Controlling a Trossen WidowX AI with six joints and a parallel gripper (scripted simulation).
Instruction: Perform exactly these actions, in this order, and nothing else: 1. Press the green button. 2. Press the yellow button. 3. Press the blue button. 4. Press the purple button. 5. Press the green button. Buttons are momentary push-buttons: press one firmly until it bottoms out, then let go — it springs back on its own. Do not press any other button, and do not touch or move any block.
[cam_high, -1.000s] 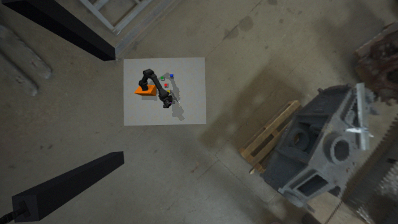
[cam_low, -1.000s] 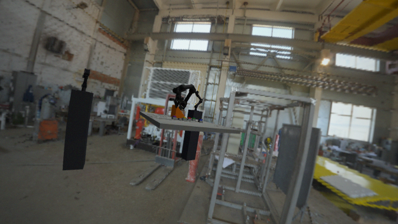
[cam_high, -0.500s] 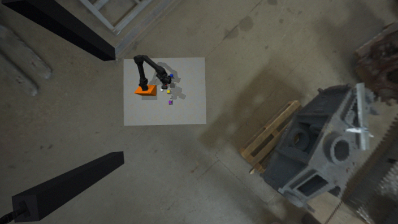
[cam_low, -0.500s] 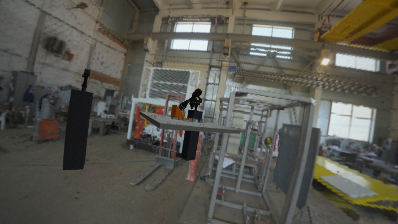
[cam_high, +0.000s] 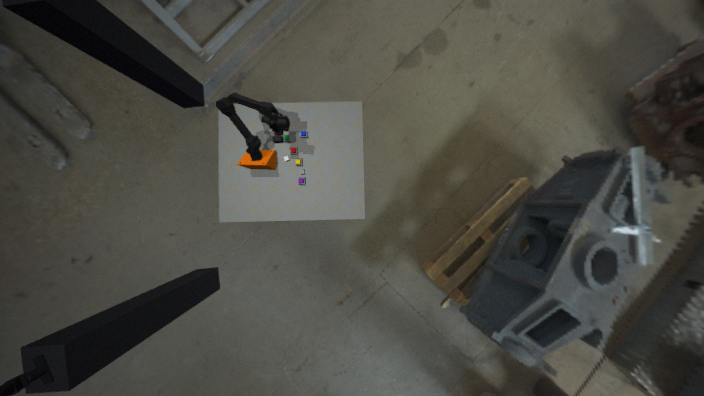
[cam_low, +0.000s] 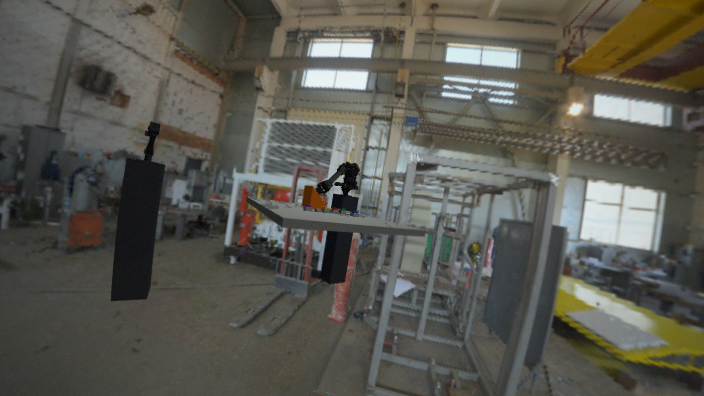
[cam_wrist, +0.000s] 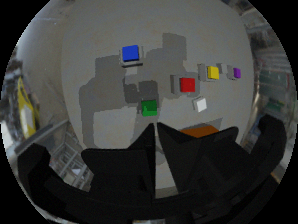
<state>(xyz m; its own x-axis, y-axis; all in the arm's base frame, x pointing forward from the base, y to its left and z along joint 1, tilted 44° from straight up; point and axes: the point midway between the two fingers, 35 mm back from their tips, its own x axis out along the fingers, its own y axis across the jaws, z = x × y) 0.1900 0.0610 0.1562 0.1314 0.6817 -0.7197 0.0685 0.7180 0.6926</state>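
My gripper tip is 9 cm above the green button. From my gripper tip the other things lie so: red button: 4 cm ahead, 10 cm to the right, 9 cm below; blue button: 12 cm ahead, 2 cm to the left, 9 cm below; yellow button: 6 cm ahead, 19 cm to the right, 9 cm below.
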